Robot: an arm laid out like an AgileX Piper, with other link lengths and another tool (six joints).
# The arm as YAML. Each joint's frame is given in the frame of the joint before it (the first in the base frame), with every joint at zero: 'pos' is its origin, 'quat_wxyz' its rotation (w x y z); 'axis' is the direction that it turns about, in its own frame. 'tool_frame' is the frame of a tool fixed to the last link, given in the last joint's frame.
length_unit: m
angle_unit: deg
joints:
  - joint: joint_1
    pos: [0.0, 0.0, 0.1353]
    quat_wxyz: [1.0, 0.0, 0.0, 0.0]
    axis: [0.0, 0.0, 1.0]
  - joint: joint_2
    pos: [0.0, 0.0, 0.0]
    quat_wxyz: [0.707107, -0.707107, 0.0, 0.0]
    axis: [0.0, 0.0, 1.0]
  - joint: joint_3
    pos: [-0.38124, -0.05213, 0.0]
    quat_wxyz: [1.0, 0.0, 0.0, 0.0]
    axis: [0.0, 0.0, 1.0]
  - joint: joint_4
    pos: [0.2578, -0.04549, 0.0]
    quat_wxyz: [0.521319, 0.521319, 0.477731, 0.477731]
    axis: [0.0, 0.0, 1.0]
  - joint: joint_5
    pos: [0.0, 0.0, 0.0]
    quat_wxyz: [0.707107, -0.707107, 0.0, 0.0]
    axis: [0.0, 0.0, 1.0]
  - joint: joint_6
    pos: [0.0, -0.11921, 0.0]
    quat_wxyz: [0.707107, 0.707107, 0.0, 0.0]
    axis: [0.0, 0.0, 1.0]
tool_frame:
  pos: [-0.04, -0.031, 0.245]
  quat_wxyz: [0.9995, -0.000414, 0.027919, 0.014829]
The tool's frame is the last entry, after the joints.
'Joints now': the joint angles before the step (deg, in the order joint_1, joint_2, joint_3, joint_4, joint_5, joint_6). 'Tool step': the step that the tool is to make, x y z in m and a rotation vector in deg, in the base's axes. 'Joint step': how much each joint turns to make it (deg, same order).
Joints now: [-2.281 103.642 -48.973 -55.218 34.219 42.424]
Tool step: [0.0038 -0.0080 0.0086 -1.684 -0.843 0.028]
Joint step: [0.004 -0.119 -0.002 -3.035 0.605 2.365]
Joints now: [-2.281 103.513 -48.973 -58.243 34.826 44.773]
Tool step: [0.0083 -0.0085 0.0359 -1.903 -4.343 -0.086]
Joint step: [0.001 -3.292 0.244 -3.734 0.483 3.229]
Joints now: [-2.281 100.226 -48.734 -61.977 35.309 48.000]
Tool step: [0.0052 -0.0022 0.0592 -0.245 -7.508 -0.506]
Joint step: [-0.119 -6.697 0.004 -0.876 -0.167 1.452]
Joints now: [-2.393 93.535 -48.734 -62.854 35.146 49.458]
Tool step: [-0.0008 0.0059 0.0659 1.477 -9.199 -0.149]
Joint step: [-0.135 -8.066 0.069 0.790 -1.482 0.889]
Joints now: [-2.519 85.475 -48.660 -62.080 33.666 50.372]
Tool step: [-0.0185 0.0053 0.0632 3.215 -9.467 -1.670]
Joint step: [-0.088 -8.784 0.005 3.445 -0.501 0.607]
